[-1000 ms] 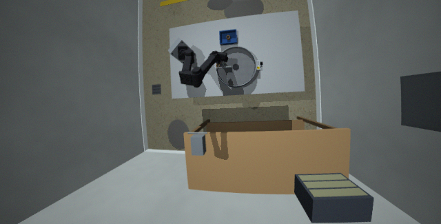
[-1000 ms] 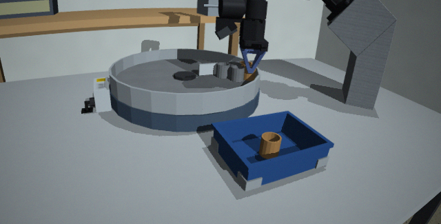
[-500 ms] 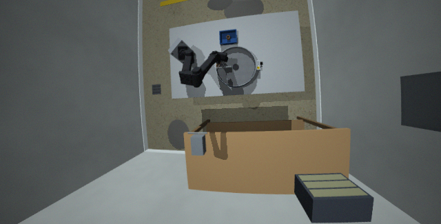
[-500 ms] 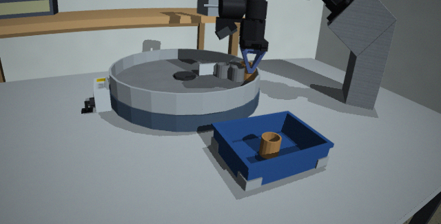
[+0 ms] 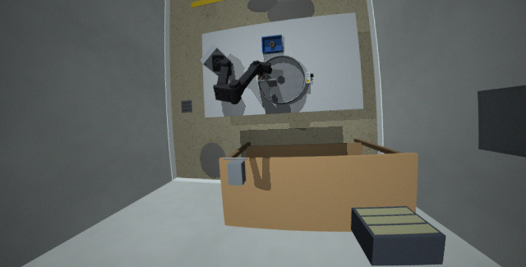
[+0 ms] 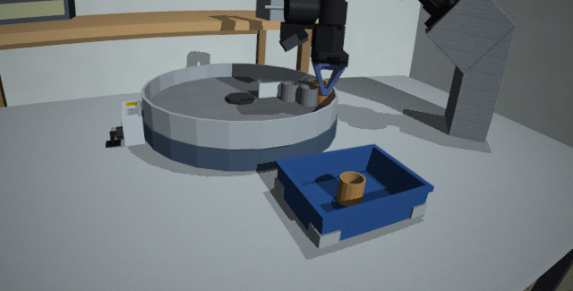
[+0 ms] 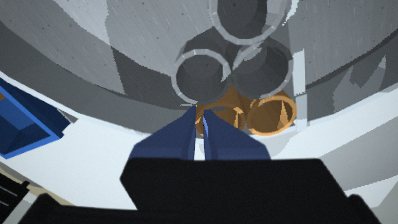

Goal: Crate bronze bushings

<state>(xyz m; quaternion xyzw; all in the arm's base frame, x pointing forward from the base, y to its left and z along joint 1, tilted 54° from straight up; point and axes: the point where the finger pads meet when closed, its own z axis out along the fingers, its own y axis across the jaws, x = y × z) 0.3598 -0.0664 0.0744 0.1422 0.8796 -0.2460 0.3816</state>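
The crate lies 16 cm ahead of my hand, 24 cm to the left of it and 6 cm below it. Round my hand: turning table: 15 cm ahead, 11 cm to the right, 3 cm below.
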